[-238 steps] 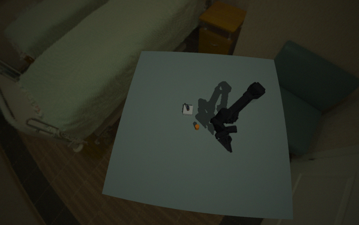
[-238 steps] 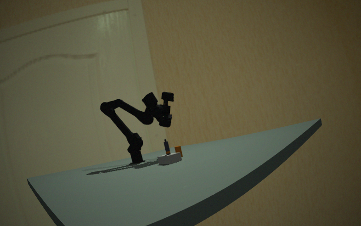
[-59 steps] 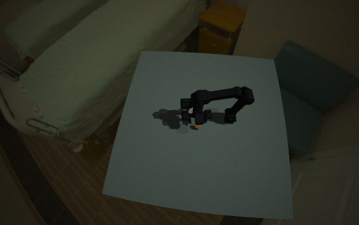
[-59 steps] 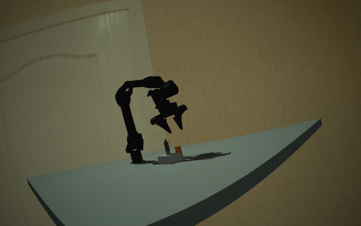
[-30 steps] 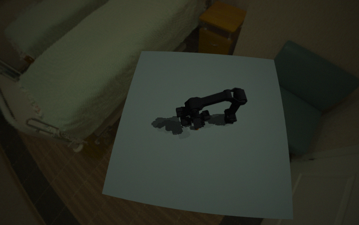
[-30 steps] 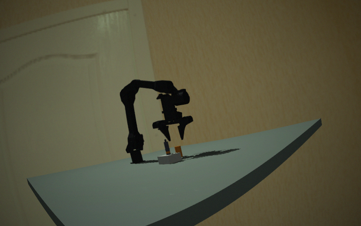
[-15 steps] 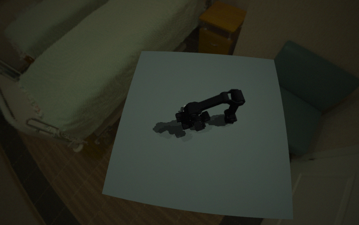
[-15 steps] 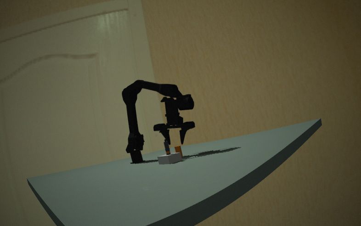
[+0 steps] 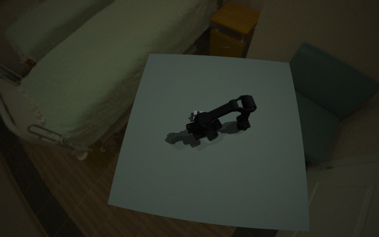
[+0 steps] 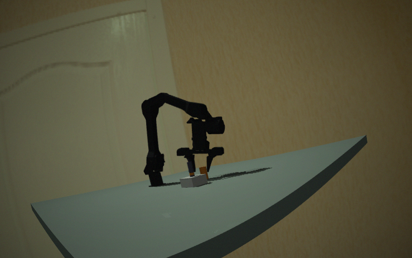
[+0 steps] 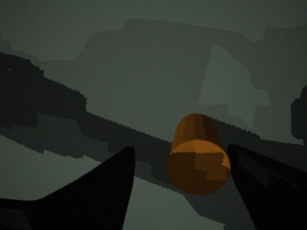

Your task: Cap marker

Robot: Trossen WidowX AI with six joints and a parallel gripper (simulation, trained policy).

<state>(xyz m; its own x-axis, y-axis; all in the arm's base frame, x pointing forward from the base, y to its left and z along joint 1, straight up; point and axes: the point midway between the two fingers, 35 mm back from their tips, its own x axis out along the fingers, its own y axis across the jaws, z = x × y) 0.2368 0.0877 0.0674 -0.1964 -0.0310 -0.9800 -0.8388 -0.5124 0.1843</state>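
The orange cap is 10 mm ahead of my gripper tip, 10 mm to the left of it and 10 mm below it. From my gripper tip the other things lie so: holder block: 90 mm ahead, 120 mm to the right, 20 mm below.
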